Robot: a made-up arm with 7 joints.
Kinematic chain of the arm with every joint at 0, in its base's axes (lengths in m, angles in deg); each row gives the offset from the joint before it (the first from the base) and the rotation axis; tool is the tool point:
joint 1: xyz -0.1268 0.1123 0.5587 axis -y
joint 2: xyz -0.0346 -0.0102 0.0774 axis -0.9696 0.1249 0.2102
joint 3: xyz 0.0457 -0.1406 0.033 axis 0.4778 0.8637 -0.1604
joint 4: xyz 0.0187 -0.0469 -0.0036 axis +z
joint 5: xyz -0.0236 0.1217 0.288 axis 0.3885 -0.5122 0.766
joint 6: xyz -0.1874 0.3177 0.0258 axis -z
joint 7: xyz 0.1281 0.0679 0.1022 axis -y
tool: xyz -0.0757 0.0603 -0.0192
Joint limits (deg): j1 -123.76..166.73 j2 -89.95..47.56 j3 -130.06..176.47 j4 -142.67..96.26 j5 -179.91..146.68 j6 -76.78..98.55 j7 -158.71..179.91
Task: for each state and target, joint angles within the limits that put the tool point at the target. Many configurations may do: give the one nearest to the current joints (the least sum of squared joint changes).
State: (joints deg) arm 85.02 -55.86 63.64 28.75 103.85 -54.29 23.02
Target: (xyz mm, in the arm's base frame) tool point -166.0 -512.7 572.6
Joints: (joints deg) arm 80.97 -60.94 102.70 -10.50 88.70 -47.09 25.29
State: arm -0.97 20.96 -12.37 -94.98 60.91 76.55 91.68
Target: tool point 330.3 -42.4 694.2
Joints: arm -29.21 -5.35 19.82 -110.06 63.75 87.81 92.83
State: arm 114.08 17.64 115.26 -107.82 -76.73 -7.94 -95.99
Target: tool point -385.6 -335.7 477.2
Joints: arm 79.62 39.62 94.63 -99.81 -111.99 22.86 -106.03
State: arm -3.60 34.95 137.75 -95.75 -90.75 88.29 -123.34
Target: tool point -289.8 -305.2 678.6
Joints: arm -8.30 39.61 145.46 -88.96 -106.48 80.27 -124.54
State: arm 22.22 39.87 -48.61 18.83 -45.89 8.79 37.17
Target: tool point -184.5 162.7 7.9
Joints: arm 67.42 25.18 -53.29 34.67 -12.14 -18.57 21.87
